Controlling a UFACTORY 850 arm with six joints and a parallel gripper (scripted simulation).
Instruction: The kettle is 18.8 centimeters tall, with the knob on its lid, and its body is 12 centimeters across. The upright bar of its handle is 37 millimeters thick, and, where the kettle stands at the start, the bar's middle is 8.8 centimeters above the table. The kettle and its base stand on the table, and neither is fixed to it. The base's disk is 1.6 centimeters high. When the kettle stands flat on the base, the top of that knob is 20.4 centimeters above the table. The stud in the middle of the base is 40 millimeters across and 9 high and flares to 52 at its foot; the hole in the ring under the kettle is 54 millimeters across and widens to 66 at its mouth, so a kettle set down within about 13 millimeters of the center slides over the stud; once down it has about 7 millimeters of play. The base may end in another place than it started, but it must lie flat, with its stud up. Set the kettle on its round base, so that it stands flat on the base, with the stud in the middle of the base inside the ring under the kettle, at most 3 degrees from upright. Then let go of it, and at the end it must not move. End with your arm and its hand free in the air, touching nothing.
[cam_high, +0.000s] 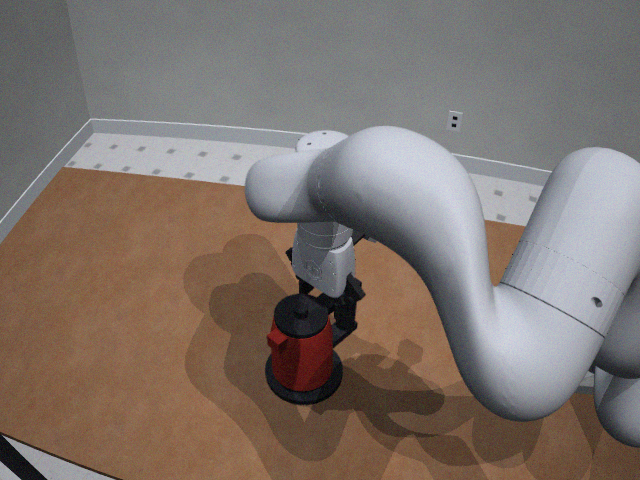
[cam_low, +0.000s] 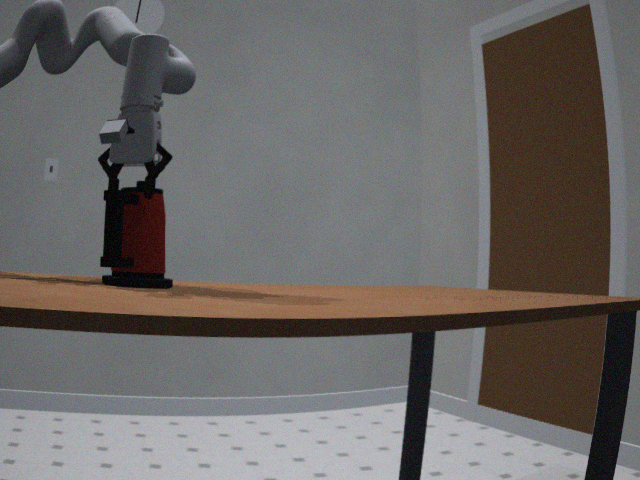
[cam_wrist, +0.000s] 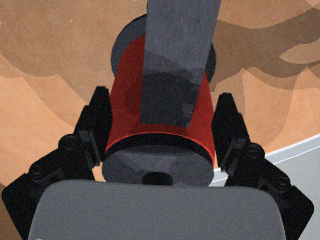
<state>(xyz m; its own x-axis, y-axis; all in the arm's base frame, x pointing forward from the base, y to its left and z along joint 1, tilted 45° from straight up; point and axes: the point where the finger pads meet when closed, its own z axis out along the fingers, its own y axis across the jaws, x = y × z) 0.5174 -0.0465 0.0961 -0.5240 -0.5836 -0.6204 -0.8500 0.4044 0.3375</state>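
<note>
Right now my hand is 1 cm short of the red kettle, 2 cm to the right of it and 7 cm above it. Round my hand: black round base (3 cm ahead, 5 cm to the left, 17 cm below).
</note>
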